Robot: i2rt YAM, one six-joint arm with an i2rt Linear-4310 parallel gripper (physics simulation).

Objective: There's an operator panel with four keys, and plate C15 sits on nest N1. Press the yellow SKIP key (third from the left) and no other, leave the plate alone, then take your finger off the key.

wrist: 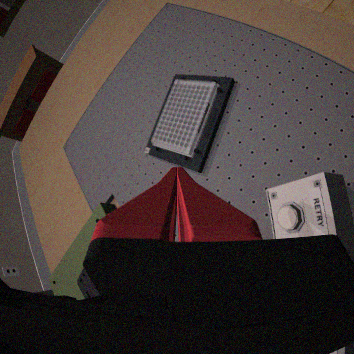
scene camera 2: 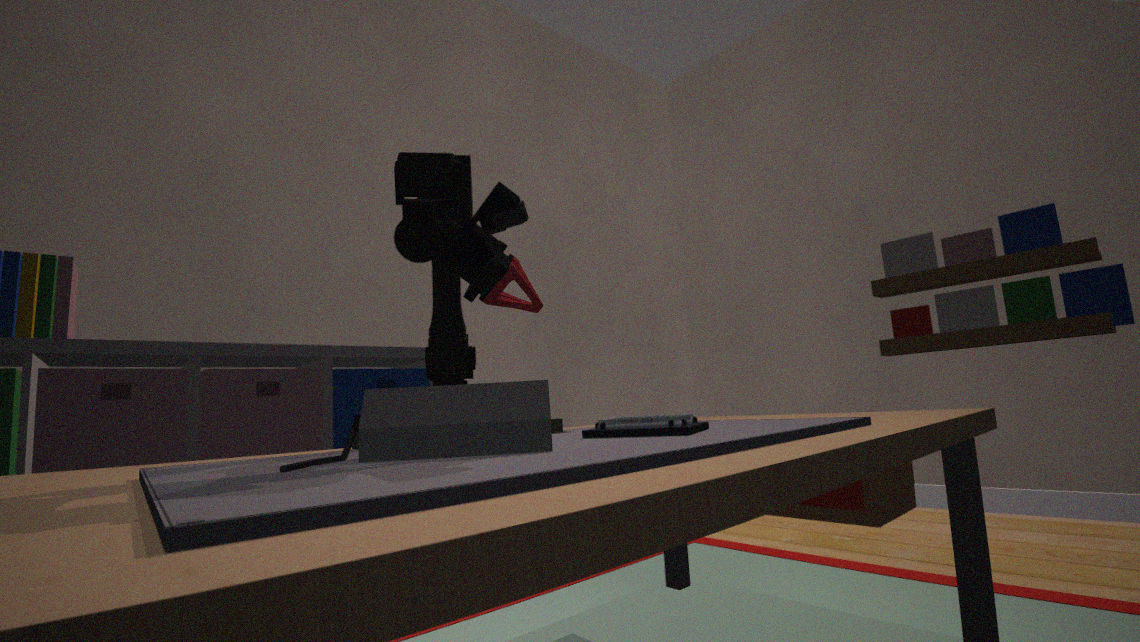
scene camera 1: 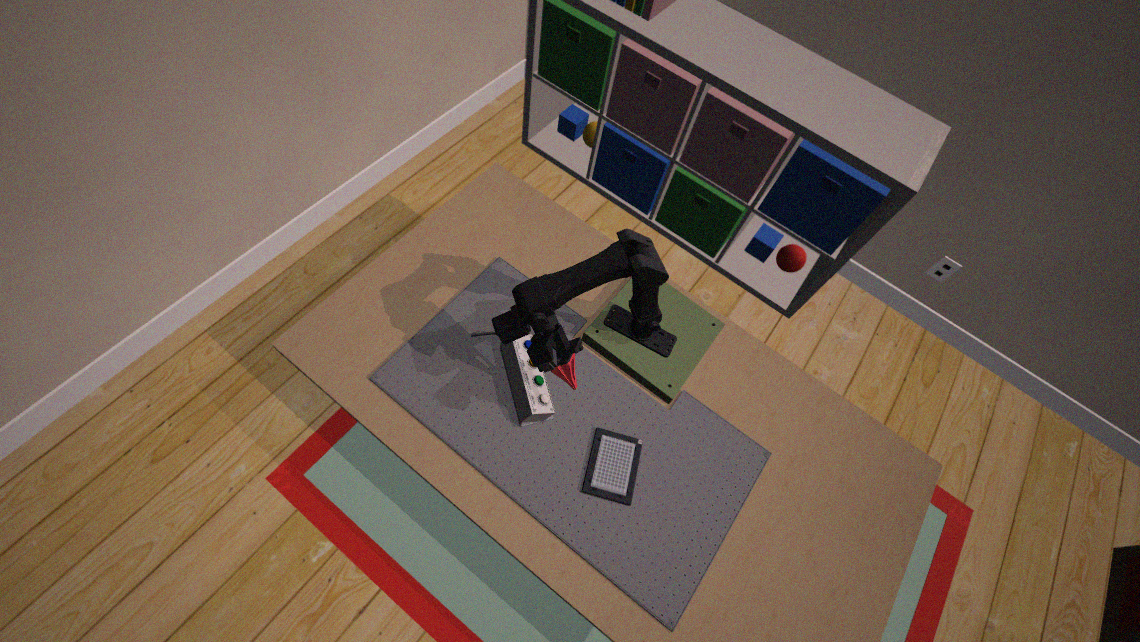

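Seen in the pictures: gripper, between the fingertips: (wrist: 176, 175) (scene camera 2: 540, 309) (scene camera 1: 575, 388); arm's base, origin of its link: (scene camera 1: 639, 331).
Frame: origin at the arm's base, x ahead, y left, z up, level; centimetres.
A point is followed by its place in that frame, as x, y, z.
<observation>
The operator panel (scene camera 1: 526, 390) {32.3, -17.6, 5.1} (scene camera 2: 455, 421) {30.6, -22.9, 0.9} (wrist: 327, 220) {33.3, -16.2, 4.9} is a sloped box with a white key face. Its white RETRY key (scene camera 1: 544, 398) {31.5, -13.0, 3.9} (wrist: 289, 217) {31.5, -13.2, 4.0}, green key (scene camera 1: 539, 380) {28.0, -16.3, 3.9} and blue key (scene camera 1: 527, 344) {21.1, -23.7, 4.2} show. The yellow SKIP key, between green and blue, is almost hidden by the arm in scene camera 1 and does not show in the wrist view. My gripper (scene camera 1: 575, 387) {30.1, -6.9, 15.6} (scene camera 2: 541, 308) {30.1, -6.9, 15.6} (wrist: 176, 175) {30.1, -6.9, 15.6} is shut and empty, its red fingertips well above the panel's height and off to its side, touching no key. Plate C15 (scene camera 1: 615, 464) {36.1, 9.5, -0.6} (wrist: 184, 116) {35.7, 8.2, -0.6} sits flat on dark nest N1 (scene camera 1: 607, 498) (wrist: 216, 131).
The panel and nest stand on a grey perforated board (scene camera 1: 686, 510) {36.9, 29.6, -3.1} (scene camera 2: 239, 498) {38.5, -48.5, -3.1} (wrist: 280, 105) {44.2, -3.7, -3.1} on the table. The arm's green base plate (scene camera 1: 690, 334) {-6.9, 12.9, -0.4} (wrist: 70, 275) {-5.6, 13.3, -0.4} is behind the panel. A dark cable (scene camera 1: 482, 334) {21.7, -36.8, -2.6} (scene camera 2: 315, 462) {19.9, -34.3, -2.8} leaves the panel's far end.
</observation>
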